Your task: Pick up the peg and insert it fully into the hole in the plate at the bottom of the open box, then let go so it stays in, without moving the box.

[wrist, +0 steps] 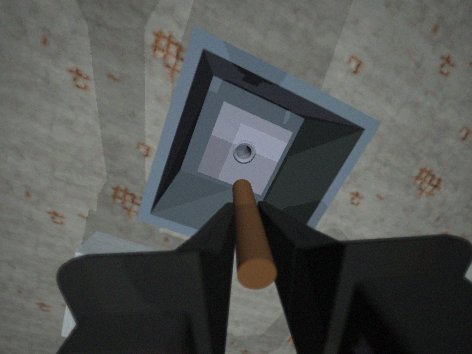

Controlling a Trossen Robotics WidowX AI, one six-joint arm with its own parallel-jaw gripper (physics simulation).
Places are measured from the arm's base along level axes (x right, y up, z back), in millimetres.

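Pixels of known places: gripper, fingertip midpoint: (pixel 245 209).
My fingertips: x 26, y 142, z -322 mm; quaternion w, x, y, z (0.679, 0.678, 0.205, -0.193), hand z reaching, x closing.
Note:
Ahead of a thing's pixels: the offset from my fingertips to its top centre. "*": to the spot under its first point. Level surfaces: height alone.
My gripper (pixel 245 209) is shut on the brown round peg @(dx +0, dy +47, dz +0 mm) (pixel 251 235), in the lower middle of the wrist view. The peg's far end points toward the inside of the open box. The blue-grey box @(* dx +72, dy -58, dz -90 mm) (pixel 370 125) stands beyond the fingers, seen from above, its near rim partly hidden behind them. The pale square plate @(dx +10, dy -135, dz -7 mm) (pixel 272 142) lies at the bottom of the box. The round hole (pixel 244 152) with a raised ring is near the plate's middle. The peg's far end shows a little below the hole in the view and appears above the plate, apart from it.
The box's four walls rise around the plate, with the shaded right wall (pixel 325 155) beside the peg. A pale grey block or bar (pixel 107 243) shows at lower left, partly behind the left finger. The mottled grey surface @(dy -196 mm) (pixel 420 90) with rust-coloured marks surrounds the box.

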